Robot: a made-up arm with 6 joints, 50 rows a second.
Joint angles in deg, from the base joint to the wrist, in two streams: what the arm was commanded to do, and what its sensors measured. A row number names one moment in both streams.
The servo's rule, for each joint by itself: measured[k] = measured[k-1] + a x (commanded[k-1-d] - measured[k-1]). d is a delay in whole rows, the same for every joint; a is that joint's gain. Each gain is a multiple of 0.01, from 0.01 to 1. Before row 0 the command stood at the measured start. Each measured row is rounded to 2 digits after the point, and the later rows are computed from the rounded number. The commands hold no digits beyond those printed.
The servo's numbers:
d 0
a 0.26 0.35 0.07 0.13 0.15 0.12
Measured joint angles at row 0:
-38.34 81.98 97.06 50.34 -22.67 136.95
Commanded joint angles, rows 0 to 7:
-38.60 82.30 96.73 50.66 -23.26 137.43
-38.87 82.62 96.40 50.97 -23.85 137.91
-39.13 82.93 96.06 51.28 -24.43 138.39
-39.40 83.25 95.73 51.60 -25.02 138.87
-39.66 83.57 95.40 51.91 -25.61 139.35
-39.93 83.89 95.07 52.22 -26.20 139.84
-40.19 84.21 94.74 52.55 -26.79 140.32
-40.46 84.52 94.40 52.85 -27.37 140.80
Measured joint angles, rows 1 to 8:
-38.41 82.09 97.04 50.38 -22.76 137.01
-38.53 82.28 97.00 50.46 -22.92 137.12
-38.69 82.51 96.93 50.57 -23.15 137.27
-38.87 82.77 96.85 50.70 -23.43 137.46
-39.08 83.05 96.75 50.86 -23.76 137.69
-39.30 83.34 96.63 51.04 -24.13 137.95
-39.53 83.64 96.50 51.24 -24.53 138.23
-39.77 83.95 96.35 51.45 -24.96 138.54

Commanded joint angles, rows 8 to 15:
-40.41 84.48 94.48 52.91 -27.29 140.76
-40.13 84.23 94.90 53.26 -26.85 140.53
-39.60 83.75 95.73 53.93 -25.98 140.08
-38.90 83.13 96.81 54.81 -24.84 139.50
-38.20 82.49 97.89 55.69 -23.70 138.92
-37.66 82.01 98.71 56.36 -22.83 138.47
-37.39 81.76 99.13 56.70 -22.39 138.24
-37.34 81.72 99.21 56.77 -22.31 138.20
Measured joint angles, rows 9 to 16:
-39.94 84.14 96.22 51.64 -25.31 138.81
-39.99 84.17 96.13 51.85 -25.54 139.02
-39.89 84.02 96.10 52.12 -25.61 139.15
-39.63 83.71 96.15 52.47 -25.49 139.19
-39.26 83.28 96.27 52.89 -25.22 139.16
-38.84 82.84 96.44 53.34 -24.86 139.08
-38.46 82.46 96.63 53.78 -24.49 138.98
-38.17 82.20 96.81 54.17 -24.16 138.89

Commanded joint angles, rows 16 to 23:
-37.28 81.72 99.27 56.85 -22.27 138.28
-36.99 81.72 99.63 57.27 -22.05 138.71
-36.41 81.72 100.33 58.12 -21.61 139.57
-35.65 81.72 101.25 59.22 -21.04 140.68
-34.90 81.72 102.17 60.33 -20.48 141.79
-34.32 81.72 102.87 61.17 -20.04 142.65
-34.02 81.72 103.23 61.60 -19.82 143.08
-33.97 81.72 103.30 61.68 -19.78 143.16
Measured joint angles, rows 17 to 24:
-37.94 82.03 96.98 54.52 -23.88 138.82
-37.69 81.92 97.17 54.88 -23.61 138.81
-37.36 81.85 97.39 55.30 -23.31 138.90
-36.92 81.80 97.66 55.81 -22.97 139.11
-36.39 81.77 97.98 56.40 -22.60 139.43
-35.85 81.75 98.32 57.02 -22.22 139.82
-35.37 81.74 98.66 57.62 -21.86 140.21
-35.01 81.73 98.98 58.15 -21.55 140.56

